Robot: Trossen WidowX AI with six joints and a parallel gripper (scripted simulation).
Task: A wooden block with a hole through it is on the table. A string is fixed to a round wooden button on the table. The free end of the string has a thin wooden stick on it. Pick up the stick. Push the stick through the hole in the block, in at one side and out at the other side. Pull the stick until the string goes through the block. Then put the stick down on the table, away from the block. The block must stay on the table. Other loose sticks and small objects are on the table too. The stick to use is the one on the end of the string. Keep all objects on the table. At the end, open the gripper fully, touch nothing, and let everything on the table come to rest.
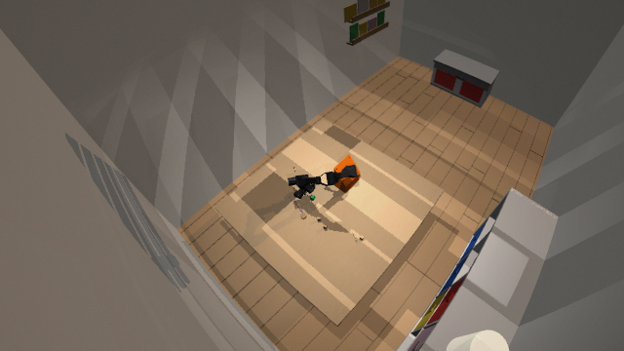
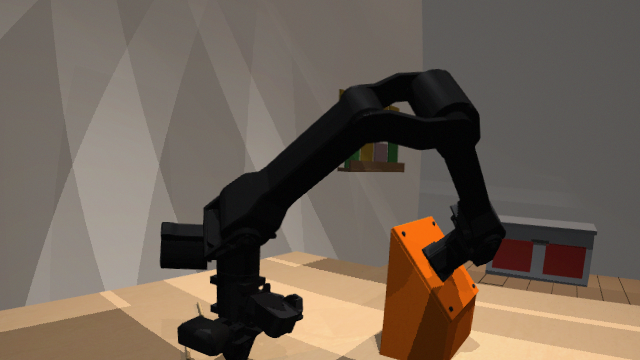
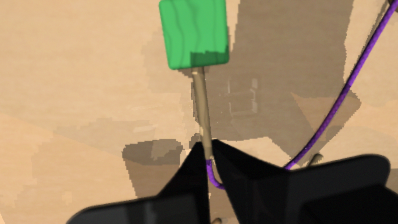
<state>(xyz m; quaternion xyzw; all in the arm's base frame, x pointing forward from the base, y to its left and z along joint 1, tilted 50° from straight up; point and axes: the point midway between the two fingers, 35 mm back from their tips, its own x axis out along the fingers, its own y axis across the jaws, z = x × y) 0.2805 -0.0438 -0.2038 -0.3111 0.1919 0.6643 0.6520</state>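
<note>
Now: the green block 1 cm behind my gripper tip and 7 cm to the left of it. From my gripper tip the other things lie so: thin wooden stick (2 cm to the left); round wooden button (15 cm ahead, 12 cm to the left, 1 cm below).
</note>
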